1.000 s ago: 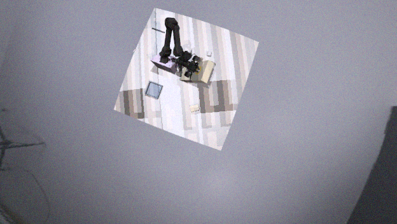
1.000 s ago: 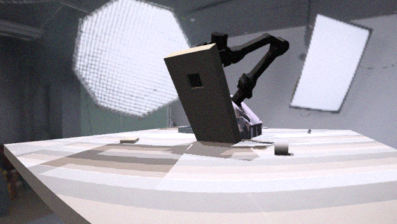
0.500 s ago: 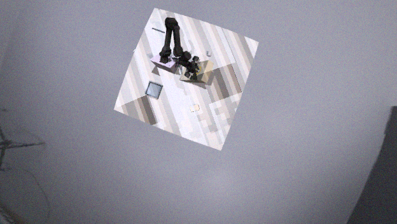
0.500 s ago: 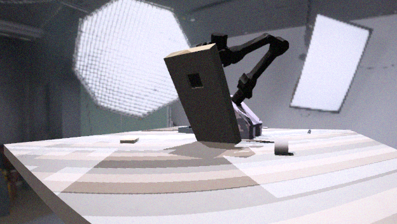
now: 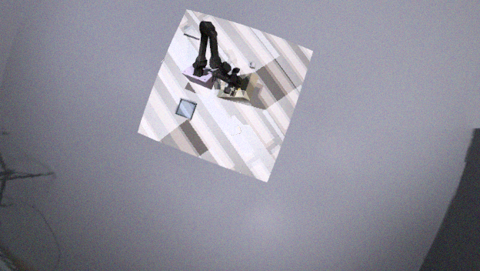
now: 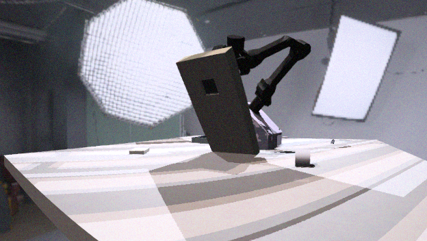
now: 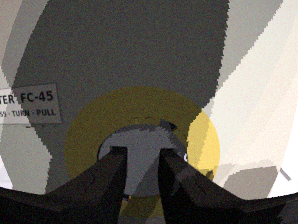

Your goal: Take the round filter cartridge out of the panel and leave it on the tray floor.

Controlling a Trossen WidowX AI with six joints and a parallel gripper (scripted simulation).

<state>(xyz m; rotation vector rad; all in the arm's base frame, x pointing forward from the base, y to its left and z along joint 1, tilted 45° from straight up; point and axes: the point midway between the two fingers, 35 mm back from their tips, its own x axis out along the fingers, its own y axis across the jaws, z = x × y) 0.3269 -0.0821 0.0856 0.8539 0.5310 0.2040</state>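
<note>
The round white filter cartridge is 1 cm below my gripper tip and 1 cm ahead of it. From my gripper tip the other things lie so: small flat block 31 cm to the right, 25 cm below, 7 cm ahead; then grey-blue tray 41 cm behind, 29 cm to the right, 25 cm below; then beige panel 8 cm below, 4 cm behind.
</note>
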